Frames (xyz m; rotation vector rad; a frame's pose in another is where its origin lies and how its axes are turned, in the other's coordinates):
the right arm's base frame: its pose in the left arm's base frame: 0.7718 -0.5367 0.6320 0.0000 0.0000 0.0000
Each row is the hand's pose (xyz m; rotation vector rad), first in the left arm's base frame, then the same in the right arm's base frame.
Working: the left arm's base frame: its pose in the right arm's base frame: -0.7718 0.5367 -0.6320 0.0000 0.0000 0.0000

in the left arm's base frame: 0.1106 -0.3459 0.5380 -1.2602 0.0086 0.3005
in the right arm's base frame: -0.6612 0.1908 -0.0940 -1.2602 0.0086 0.3005
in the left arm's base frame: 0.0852 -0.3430 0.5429 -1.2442 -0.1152 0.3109
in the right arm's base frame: -0.6866 0.1937 -0.0891 -1.2442 -0.1152 0.3109
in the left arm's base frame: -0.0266 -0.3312 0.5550 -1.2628 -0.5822 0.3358
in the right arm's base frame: -0.7984 0.2055 -0.0770 -1.2628 -0.5822 0.3358
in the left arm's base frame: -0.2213 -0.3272 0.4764 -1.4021 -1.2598 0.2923
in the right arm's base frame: -0.9931 0.2095 -0.1556 -1.4021 -1.2598 0.2923
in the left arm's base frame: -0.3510 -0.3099 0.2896 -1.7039 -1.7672 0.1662
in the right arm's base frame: -1.1228 0.2268 -0.3424 -1.7039 -1.7672 0.1662
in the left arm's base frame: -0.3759 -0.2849 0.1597 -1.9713 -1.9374 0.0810
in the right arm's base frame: -1.1477 0.2518 -0.4723 -1.9713 -1.9374 0.0810
